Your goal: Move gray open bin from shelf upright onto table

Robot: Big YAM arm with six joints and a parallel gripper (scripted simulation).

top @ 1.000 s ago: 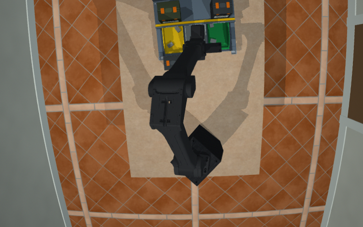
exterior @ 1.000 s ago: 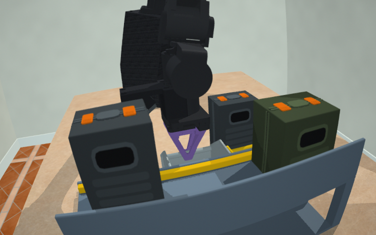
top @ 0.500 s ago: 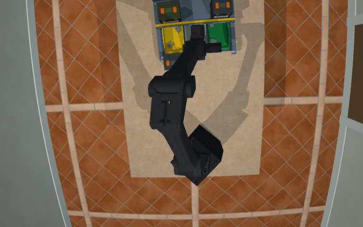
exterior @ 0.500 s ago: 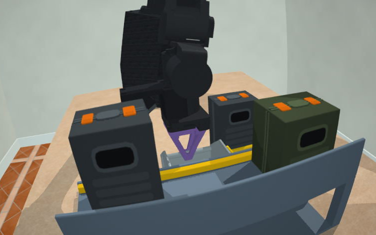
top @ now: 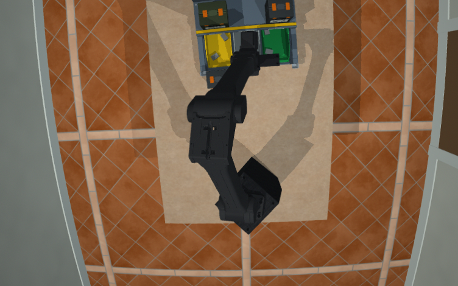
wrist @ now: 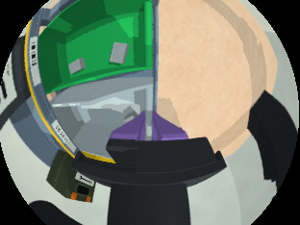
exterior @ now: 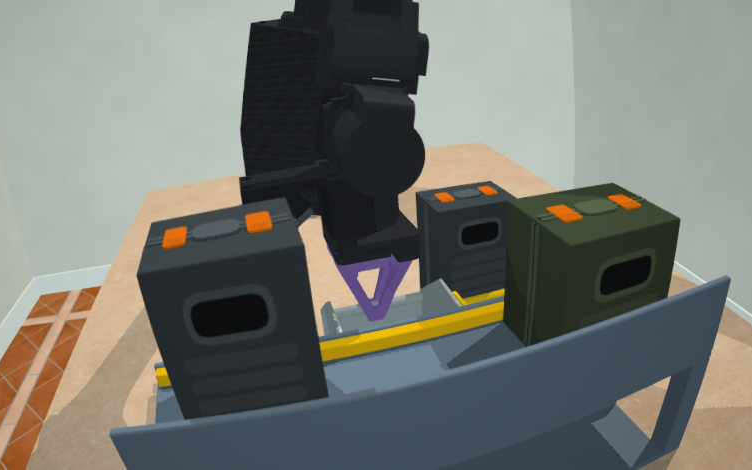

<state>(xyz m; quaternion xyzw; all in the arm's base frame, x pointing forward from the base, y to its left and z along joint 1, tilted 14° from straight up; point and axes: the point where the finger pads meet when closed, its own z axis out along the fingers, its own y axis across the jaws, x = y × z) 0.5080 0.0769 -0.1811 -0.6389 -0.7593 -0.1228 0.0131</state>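
Now: the gray open bin 80 mm ahead of my hand, 10 mm to the left of it and 10 mm above it. Round my hand: green bin (100 mm ahead, 100 mm to the right, 10 mm below); yellow bin (60 mm ahead, 120 mm to the left, 10 mm below); yellow rail (130 mm ahead, 20 mm to the left, 60 mm above).
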